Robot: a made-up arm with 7 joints.
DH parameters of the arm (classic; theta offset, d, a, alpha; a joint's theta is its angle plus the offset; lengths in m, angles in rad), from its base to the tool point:
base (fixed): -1.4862 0 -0.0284 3.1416
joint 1: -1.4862 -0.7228 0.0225 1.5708
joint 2: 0 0.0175 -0.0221 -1.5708
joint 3: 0 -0.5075 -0.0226 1.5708
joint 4: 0 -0.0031 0.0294 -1.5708
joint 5: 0 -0.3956 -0.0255 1.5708
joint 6: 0 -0.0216 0.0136 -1.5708
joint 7: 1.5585 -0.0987 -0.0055 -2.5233
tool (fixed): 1.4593 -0.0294 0 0
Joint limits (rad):
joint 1: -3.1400..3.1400
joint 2: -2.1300..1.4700
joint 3: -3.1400..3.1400
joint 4: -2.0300..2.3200
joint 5: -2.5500..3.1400
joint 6: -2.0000..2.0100
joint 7: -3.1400..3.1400
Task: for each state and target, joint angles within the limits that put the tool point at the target. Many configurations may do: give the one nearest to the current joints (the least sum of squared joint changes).
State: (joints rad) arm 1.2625 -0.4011 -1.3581 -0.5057 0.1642 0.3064 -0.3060
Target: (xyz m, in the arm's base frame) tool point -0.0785 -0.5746 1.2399
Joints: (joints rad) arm 0.9391 0.4701 -1.8872 -1.3567 0.2125 0.2424 -0.2985
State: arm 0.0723 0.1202 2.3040 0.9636 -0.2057 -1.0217 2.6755
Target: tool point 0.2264 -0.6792 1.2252
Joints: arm 0.9281 1.1045 1.8531 0.8635 -0.0772 -0.8885 2.6695
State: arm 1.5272 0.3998 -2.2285 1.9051 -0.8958 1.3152 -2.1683
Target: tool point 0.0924 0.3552 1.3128
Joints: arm 1.2076 0.1506 -2.5911 1.3468 -0.9632 1.2229 -2.1609
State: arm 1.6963 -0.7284 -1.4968 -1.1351 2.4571 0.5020 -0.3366
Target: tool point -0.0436 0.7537 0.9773
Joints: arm 2.1135 -0.9831 -1.2769 -1.2092 2.4781 0.5428 -0.3267
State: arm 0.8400 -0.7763 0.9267 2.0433 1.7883 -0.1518 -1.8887
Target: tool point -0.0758 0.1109 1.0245
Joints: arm 1.1330 -1.4255 0.3088 2.3034 1.8007 -0.3339 -1.9238
